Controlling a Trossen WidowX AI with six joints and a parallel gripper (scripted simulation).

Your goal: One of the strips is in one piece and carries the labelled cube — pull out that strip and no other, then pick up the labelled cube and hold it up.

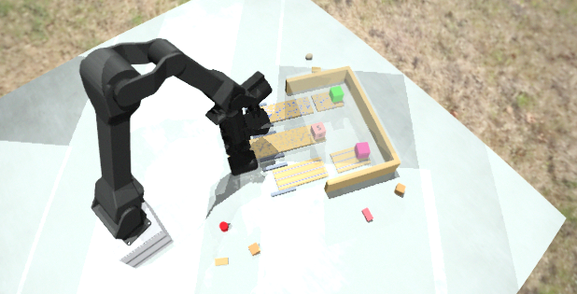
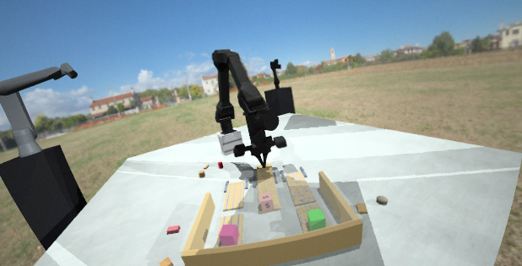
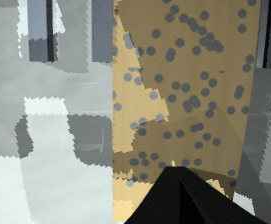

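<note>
The pink labelled cube is 17 cm ahead of my gripper tip, 12 cm to the right of it and 2 cm above it. Round my gripper tip: red cylinder 16 cm behind, 11 cm to the right, 1 cm above; then pink block 35 cm to the right, 7 cm ahead; then pebble 38 cm ahead, 6 cm to the left.
</note>
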